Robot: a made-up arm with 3 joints.
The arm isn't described. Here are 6 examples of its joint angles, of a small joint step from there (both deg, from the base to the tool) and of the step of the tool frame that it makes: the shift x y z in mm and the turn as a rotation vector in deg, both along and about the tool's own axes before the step.
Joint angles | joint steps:
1: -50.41 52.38 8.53 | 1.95 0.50 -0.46
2: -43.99 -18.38 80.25 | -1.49 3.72 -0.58
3: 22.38 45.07 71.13 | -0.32 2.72 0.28
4: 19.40 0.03 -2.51 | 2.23 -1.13 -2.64
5: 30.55 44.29 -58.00 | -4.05 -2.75 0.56
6: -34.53 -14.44 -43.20 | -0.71 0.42 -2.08
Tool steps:
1: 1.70 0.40 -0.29 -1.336 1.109 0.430
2: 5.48 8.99 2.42 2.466 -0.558 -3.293
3: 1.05 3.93 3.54 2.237 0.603 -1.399
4: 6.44 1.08 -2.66 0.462 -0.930 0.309
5: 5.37 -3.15 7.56 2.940 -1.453 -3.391
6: 5.65 -1.03 -1.44 -0.976 -2.045 -1.618
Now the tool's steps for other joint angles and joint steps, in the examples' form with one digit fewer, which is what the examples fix.
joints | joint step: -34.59 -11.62 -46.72 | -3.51 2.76 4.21
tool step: -6.6 -7.7 4.9 -2.43 1.25 0.59
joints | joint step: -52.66 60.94 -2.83 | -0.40 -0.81 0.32
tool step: -0.9 0.0 0.6 0.62 -0.44 0.50
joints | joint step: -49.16 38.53 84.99 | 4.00 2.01 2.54
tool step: -6.1 1.1 18.9 2.38 6.11 1.12
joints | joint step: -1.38 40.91 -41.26 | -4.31 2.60 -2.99
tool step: 10.0 -10.0 -3.1 -2.03 -2.60 -6.50
